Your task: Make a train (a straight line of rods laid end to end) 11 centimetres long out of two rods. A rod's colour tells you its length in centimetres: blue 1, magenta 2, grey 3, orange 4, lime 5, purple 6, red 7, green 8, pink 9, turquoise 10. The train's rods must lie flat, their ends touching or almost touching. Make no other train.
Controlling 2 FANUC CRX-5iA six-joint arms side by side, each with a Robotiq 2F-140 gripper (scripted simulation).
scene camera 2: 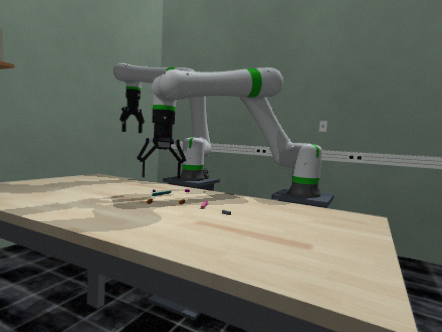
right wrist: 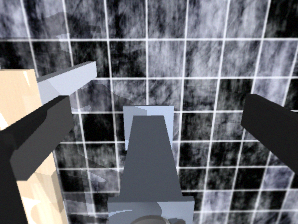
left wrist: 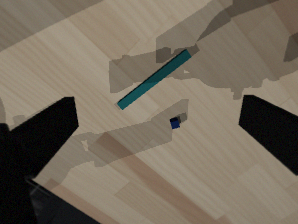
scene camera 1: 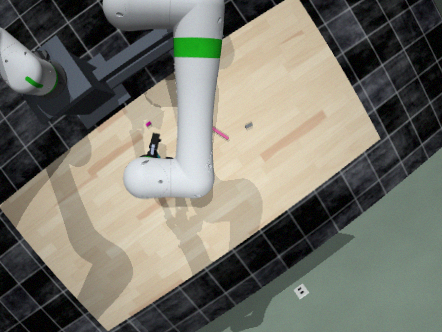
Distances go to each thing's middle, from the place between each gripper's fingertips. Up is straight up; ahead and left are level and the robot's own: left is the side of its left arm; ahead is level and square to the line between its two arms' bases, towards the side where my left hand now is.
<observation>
My left hand (scene camera 2: 161, 177) is 10 mm short of the turquoise rod (left wrist: 182, 57), 10 mm to the right of it and 70 mm above it.
Now: right hand 690 mm to the right of the turquoise rod, 480 mm short of it and 270 mm above it.
</observation>
